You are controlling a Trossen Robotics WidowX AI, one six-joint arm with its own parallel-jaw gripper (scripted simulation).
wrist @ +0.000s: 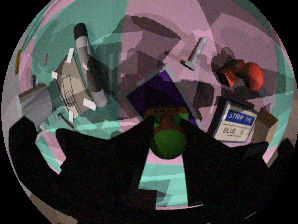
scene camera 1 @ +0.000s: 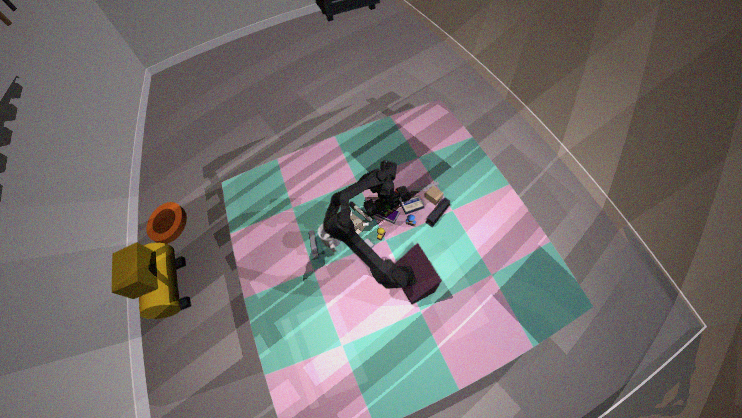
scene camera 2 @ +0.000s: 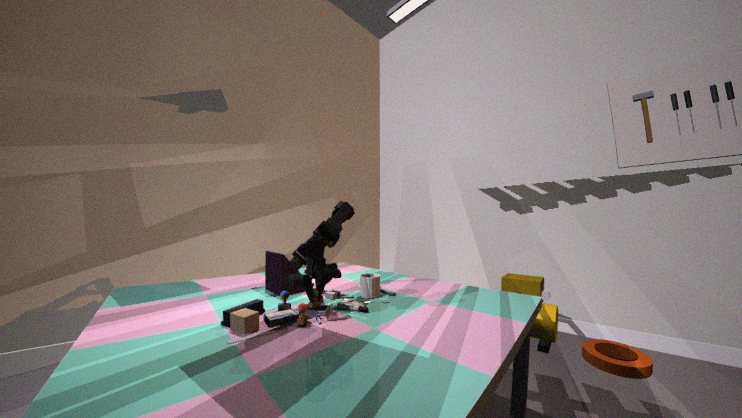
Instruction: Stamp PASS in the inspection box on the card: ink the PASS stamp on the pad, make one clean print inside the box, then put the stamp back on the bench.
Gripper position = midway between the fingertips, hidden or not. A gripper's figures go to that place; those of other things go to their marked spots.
Scene:
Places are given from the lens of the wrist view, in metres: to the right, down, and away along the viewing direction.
my gripper [wrist: 167, 122]: 0.02, 0.01, 0.10
green-knobbed stamp [wrist: 168, 141]: 0.01, 0.02, 0.06
red-knobbed stamp [wrist: 250, 73]: 0.08, -0.03, 0.05
white cup [wrist: 35, 104]: -0.21, -0.01, 0.10
The marked spots on the red-knobbed stamp and the white cup are 0.30 m apart.

